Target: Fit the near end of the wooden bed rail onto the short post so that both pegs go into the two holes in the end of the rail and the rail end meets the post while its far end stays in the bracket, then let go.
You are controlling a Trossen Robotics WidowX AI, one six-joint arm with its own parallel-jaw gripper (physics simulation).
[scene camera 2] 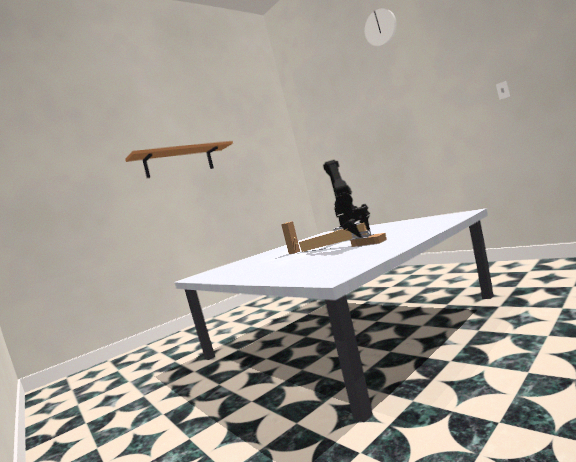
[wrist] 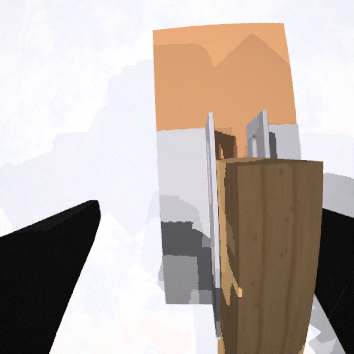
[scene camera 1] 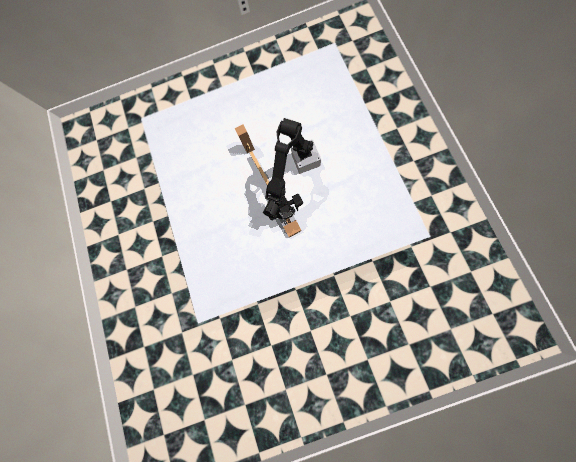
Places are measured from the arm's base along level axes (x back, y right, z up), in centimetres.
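Pixels of known places: gripper, between the fingertips: (scene camera 2: 365, 234) (wrist: 187, 206); arm's base, origin of its link: (scene camera 1: 304, 152).
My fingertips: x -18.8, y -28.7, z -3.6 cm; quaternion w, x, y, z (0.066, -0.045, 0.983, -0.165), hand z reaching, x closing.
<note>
For each thing: its top centre in the pictures, then the offset to it from my fingertips. "pt": a spot on its surface instead. Level surfaces: height alone.
- upright short post, a spot on its surface: (scene camera 1: 241, 131) pt dz +13.6, dx -8.9, dy +46.5 cm
- grey bracket, centre of its top: (wrist: 243, 234) (scene camera 2: 360, 231) dz +2.1, dx -2.4, dy +0.5 cm
- brown wooden block, centre of its top: (wrist: 228, 160) (scene camera 2: 367, 236) (scene camera 1: 288, 220) dz -0.8, dx -1.9, dy -2.5 cm
- white table, height of its surface: dz -4.4 cm
The wooden rail (scene camera 1: 259, 166) (scene camera 2: 325, 240) (wrist: 275, 240) slopes up from beside the foot of the upright short post (scene camera 1: 241, 131) (scene camera 2: 290, 237) to its raised far end. Whether the low near end touches the post or its pegs is too small to tell. In the wrist view the far end overlaps the right plate of the grey bracket (wrist: 211, 200), beside its left plate; it looks raised and not seated between the plates. My gripper (scene camera 1: 286, 217) (scene camera 2: 367, 232) (wrist: 187, 206) is open around the far end, which lies close to the right finger and hides its tip.
A brown wooden block (scene camera 1: 292, 229) (scene camera 2: 369, 240) (wrist: 225, 80) stands at the bracket end. The arm's grey base (scene camera 1: 307, 162) sits on the white table (scene camera 1: 350, 200) (scene camera 2: 250, 272), right of the rail in scene camera 1. A wall shelf (scene camera 2: 180, 150) hangs beyond the table.
</note>
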